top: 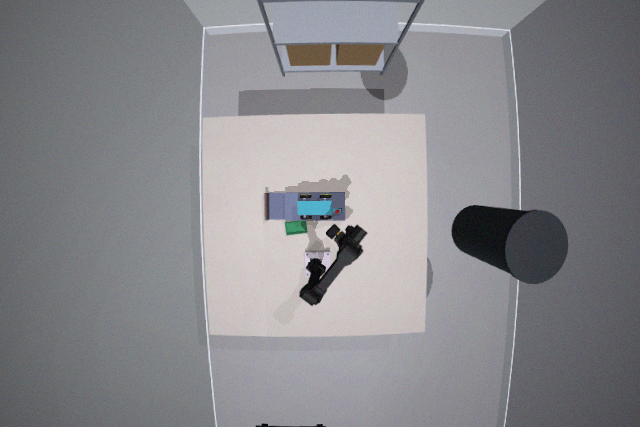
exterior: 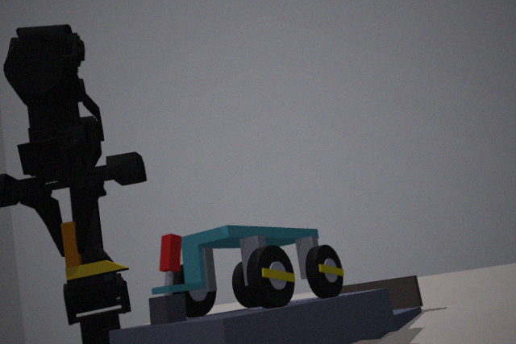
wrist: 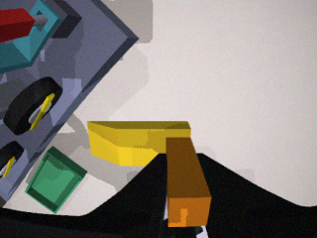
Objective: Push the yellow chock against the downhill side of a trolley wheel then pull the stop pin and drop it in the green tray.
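Now: the yellow chock 10 mm ahead of my gripper tip, 20 mm to the left of it and 10 mm below it. From my gripper tip the other things lie so: blue-grey ramp 140 mm ahead, 150 mm to the left, 130 mm below; then teal trolley 140 mm ahead, 150 mm to the left, 60 mm below; then red-headed stop pin 130 mm ahead, 30 mm to the left, 40 mm below.
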